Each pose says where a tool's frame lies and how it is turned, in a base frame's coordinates. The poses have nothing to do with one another.
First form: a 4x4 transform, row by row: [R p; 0 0 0 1], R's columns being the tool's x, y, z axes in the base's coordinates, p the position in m. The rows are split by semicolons.
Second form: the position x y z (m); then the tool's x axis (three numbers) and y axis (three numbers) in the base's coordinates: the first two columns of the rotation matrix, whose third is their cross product. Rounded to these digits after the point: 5 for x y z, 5 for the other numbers.
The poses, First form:
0.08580 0.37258 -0.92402 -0.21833; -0.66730 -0.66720 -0.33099 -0.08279; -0.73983 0.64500 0.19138 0.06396; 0 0 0 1
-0.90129 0.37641 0.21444 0.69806; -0.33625 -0.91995 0.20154 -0.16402; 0.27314 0.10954 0.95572 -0.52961; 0 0 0 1
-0.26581 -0.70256 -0.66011 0.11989; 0.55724 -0.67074 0.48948 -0.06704; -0.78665 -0.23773 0.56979 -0.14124; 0 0 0 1
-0.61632 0.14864 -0.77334 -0.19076; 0.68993 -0.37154 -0.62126 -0.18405; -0.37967 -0.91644 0.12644 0.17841; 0 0 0 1
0.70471 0.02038 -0.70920 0.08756; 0.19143 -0.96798 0.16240 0.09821; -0.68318 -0.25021 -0.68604 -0.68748; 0 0 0 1
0.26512 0.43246 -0.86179 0.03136; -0.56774 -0.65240 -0.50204 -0.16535; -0.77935 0.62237 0.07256 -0.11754; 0 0 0 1
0.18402 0.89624 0.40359 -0.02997; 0.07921 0.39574 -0.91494 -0.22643; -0.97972 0.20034 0.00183 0.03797; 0 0 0 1
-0.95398 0.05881 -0.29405 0.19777; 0.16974 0.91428 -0.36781 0.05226; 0.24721 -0.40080 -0.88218 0.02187; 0 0 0 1
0.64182 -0.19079 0.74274 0.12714; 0.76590 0.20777 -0.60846 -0.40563; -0.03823 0.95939 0.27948 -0.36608; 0 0 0 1
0.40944 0.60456 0.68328 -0.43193; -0.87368 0.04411 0.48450 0.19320; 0.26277 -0.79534 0.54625 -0.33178; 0 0 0 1
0.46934 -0.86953 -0.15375 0.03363; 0.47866 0.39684 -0.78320 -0.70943; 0.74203 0.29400 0.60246 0.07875; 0 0 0 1
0.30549 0.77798 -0.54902 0.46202; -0.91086 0.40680 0.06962 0.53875; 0.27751 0.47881 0.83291 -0.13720; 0 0 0 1
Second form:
-0.21833 -0.08279 0.06396 0.08580 -0.66730 -0.73983 0.37258 -0.66720 0.64500
0.69806 -0.16402 -0.52961 -0.90129 -0.33625 0.27314 0.37641 -0.91995 0.10954
0.11989 -0.06704 -0.14124 -0.26581 0.55724 -0.78665 -0.70256 -0.67074 -0.23773
-0.19076 -0.18405 0.17841 -0.61632 0.68993 -0.37967 0.14864 -0.37154 -0.91644
0.08756 0.09821 -0.68748 0.70471 0.19143 -0.68318 0.02038 -0.96798 -0.25021
0.03136 -0.16535 -0.11754 0.26512 -0.56774 -0.77935 0.43246 -0.65240 0.62237
-0.02997 -0.22643 0.03797 0.18402 0.07921 -0.97972 0.89624 0.39574 0.20034
0.19777 0.05226 0.02187 -0.95398 0.16974 0.24721 0.05881 0.91428 -0.40080
0.12714 -0.40563 -0.36608 0.64182 0.76590 -0.03823 -0.19079 0.20777 0.95939
-0.43193 0.19320 -0.33178 0.40944 -0.87368 0.26277 0.60456 0.04411 -0.79534
0.03363 -0.70943 0.07875 0.46934 0.47866 0.74203 -0.86953 0.39684 0.29400
0.46202 0.53875 -0.13720 0.30549 -0.91086 0.27751 0.77798 0.40680 0.47881

